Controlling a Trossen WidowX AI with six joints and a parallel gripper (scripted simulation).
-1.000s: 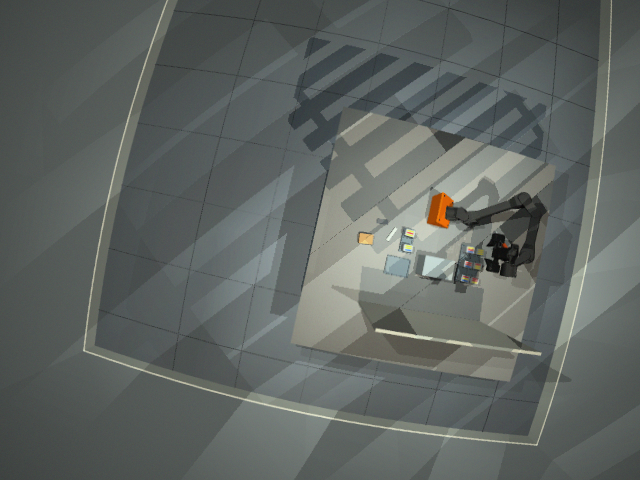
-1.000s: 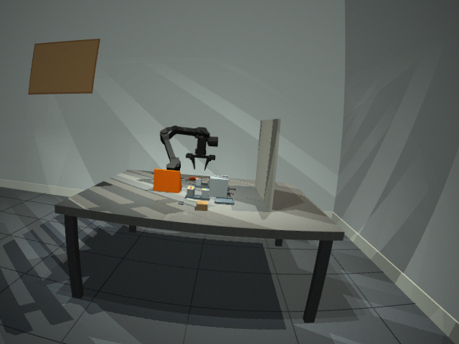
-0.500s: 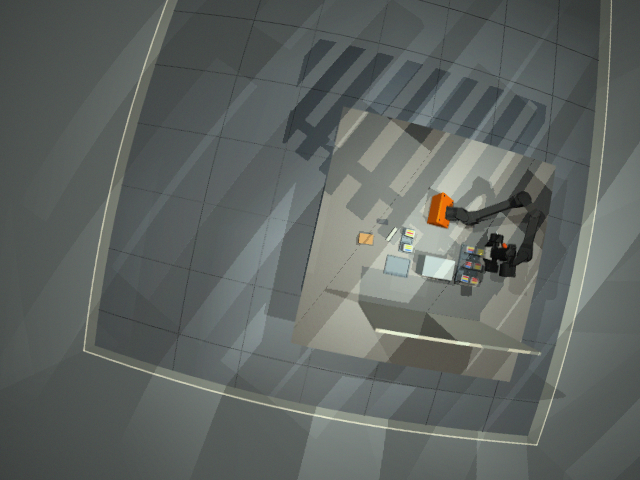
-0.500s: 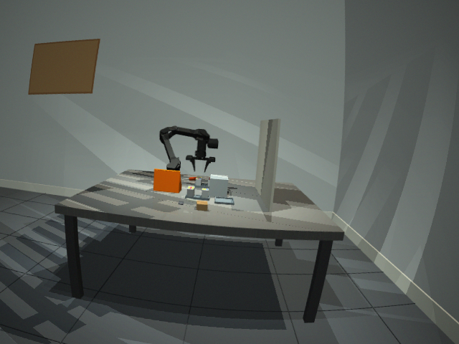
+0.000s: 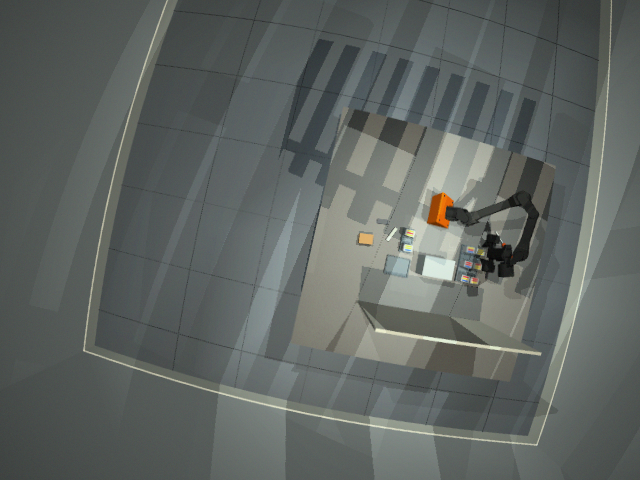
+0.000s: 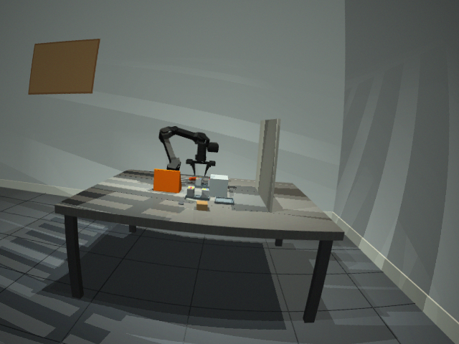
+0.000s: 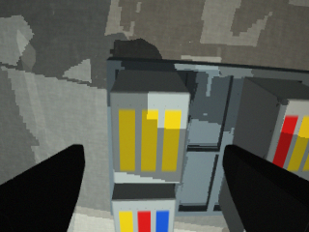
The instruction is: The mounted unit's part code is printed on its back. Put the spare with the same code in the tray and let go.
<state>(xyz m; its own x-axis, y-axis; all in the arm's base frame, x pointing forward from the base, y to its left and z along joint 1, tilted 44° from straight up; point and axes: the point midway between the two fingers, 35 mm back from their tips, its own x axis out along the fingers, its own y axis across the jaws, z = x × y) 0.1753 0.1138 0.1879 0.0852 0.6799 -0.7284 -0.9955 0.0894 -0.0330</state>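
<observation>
The shallow blue-grey tray is 430 mm to the right of my gripper tip, 130 mm ahead of it and 60 mm below it. From my gripper tip the other things lie so: upright grey panel: 360 mm ahead, 260 mm to the right, 160 mm above; grey block: 230 mm to the right, 110 mm ahead, 10 mm below; tan block: 620 mm to the right, 50 mm below, 10 mm ahead.
</observation>
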